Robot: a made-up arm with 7 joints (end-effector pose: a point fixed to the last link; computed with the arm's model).
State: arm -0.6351 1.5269 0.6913 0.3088 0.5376 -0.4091 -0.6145
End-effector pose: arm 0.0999 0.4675 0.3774 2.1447 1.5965 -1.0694
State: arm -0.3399 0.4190 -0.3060 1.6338 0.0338 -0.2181 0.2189
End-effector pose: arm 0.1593 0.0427 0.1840 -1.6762 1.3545 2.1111
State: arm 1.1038 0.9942 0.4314 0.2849 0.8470 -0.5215 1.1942
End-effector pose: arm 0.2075 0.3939 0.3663 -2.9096 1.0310 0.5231
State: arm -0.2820 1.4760 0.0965 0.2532 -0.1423 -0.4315 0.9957
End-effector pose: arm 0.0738 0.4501 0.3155 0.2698 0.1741 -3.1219
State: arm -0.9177 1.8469 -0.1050 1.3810 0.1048 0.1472 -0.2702
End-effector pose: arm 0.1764 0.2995 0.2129 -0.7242 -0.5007 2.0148
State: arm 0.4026 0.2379 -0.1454 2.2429 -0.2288 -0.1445 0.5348
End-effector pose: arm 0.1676 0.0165 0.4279 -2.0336 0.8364 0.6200
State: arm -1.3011 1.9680 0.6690 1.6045 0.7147 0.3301 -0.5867
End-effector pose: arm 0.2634 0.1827 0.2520 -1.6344 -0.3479 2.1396
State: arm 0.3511 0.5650 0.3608 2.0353 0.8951 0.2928 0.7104
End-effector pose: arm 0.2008 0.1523 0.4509 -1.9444 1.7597 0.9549
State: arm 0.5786 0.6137 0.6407 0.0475 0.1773 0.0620 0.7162
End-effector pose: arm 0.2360 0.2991 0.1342 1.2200 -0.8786 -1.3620
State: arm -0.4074 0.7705 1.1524 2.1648 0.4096 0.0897 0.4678
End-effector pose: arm 0.1358 0.1903 0.4341 -2.4185 0.2233 1.4091
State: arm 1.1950 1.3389 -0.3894 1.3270 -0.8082 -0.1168 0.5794
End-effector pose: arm 0.2491 0.2734 0.4956 -1.3709 -1.1416 1.5969
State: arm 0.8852 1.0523 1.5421 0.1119 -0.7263 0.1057 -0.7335
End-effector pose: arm 0.2048 0.4532 0.3035 1.2173 0.8151 -0.4755
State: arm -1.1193 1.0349 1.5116 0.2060 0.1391 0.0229 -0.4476
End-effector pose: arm -0.1101 0.4565 0.2948 0.9387 1.7548 -1.1591
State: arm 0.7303 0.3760 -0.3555 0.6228 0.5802 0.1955 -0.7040
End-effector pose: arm 0.3711 0.1513 0.2204 1.6258 0.1105 -1.5284
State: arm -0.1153 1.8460 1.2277 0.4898 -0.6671 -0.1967 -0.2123
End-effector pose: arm 0.1295 0.4294 0.5609 -1.9814 -2.0133 1.0714
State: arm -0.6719 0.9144 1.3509 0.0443 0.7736 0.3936 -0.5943
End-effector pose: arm -0.1283 0.4198 0.1759 0.4636 1.0759 -0.4354
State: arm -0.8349 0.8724 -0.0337 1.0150 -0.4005 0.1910 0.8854
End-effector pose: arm -0.0037 0.2669 0.1000 0.6852 0.3304 2.9844
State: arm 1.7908 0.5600 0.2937 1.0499 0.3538 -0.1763 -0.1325
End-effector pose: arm 0.1722 0.2477 0.6315 2.6228 -0.7709 0.6566
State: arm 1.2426 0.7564 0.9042 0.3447 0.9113 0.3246 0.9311
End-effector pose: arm 0.2741 0.3889 0.3675 1.8461 -1.8676 0.2807
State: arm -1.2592 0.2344 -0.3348 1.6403 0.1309 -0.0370 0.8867
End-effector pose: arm -0.0507 0.0117 0.1623 -0.0663 -1.8272 -1.9872
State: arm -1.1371 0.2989 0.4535 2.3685 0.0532 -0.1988 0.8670
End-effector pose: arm 0.0875 0.0937 0.2881 -1.2777 1.2851 2.1118
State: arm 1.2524 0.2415 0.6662 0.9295 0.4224 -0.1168 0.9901
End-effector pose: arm 0.3042 0.2302 0.4593 -2.4937 1.7555 0.2157
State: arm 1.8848 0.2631 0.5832 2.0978 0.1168 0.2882 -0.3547
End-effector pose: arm -0.0284 0.1595 0.5651 2.2637 -0.6534 1.5029
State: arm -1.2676 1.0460 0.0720 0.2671 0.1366 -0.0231 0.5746
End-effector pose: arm -0.1535 0.4060 0.2531 -0.7201 0.5606 -2.5710
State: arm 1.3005 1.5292 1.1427 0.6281 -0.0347 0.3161 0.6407
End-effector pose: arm -0.0450 0.4536 0.5049 2.4800 -0.1438 -0.1032
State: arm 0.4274 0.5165 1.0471 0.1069 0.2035 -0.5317 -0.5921
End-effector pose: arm 0.1921 0.2832 0.1182 1.3234 0.5980 -0.4732
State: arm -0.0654 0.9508 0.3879 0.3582 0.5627 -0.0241 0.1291
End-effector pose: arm 0.1061 0.4058 0.1838 1.4049 0.3092 -1.5669
